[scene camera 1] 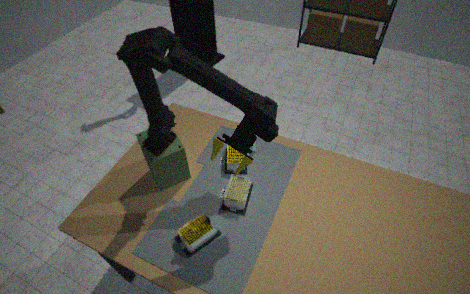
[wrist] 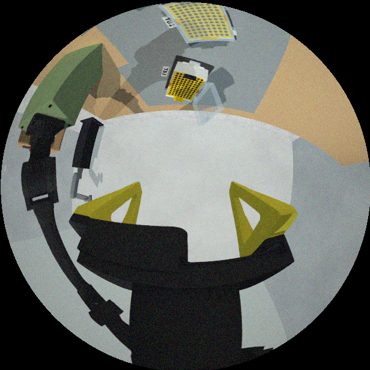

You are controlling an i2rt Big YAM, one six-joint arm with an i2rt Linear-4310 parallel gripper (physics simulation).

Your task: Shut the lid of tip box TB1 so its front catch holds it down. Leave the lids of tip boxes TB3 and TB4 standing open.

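Frame: origin at the arm's base, x ahead, y left, z up, level; millimetres.
Where they show: gripper, fingertip midpoint: (scene camera 1: 222,167); arm's base, link origin: (scene camera 1: 159,141).
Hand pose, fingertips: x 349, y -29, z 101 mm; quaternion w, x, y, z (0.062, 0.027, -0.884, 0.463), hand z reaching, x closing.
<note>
Each offset is from my fingertips to the centre of the thing. Level surfaces: height alone.
Tip box TB1 {93 mm left, 23 mm back, 284 mm down} (scene camera 1: 237,192) (wrist: 202,22) stands on the grey mat, its clear lid lying over the pale yellow tip rack. Whether the front catch is engaged cannot be told. Tip box TB3 {262 mm left, 129 mm back, 258 mm down} (scene camera 1: 235,155) (wrist: 187,85) stands behind it, partly hidden by the gripper in the scene view; its clear lid (wrist: 209,103) stands open in the wrist view. Tip box TB4 {142 mm right, 42 mm back, 258 mm down} (scene camera 1: 197,232) stands turned at the near end of the mat, its bright yellow rack uncovered; its clear lid is hard to make out. My gripper (scene camera 1: 224,166) (wrist: 185,186) is open and empty, above the mat near TB3, touching no box.
The grey mat {323 mm down} (scene camera 1: 270,180) (wrist: 257,60) lies on the wooden table {326 mm down} (scene camera 1: 375,215) (wrist: 315,95). The green base block (scene camera 1: 172,162) (wrist: 62,87) carries the arm left of the boxes. A black column (scene camera 1: 195,30) and a shelf rack (scene camera 1: 337,49) stand on the floor behind.
</note>
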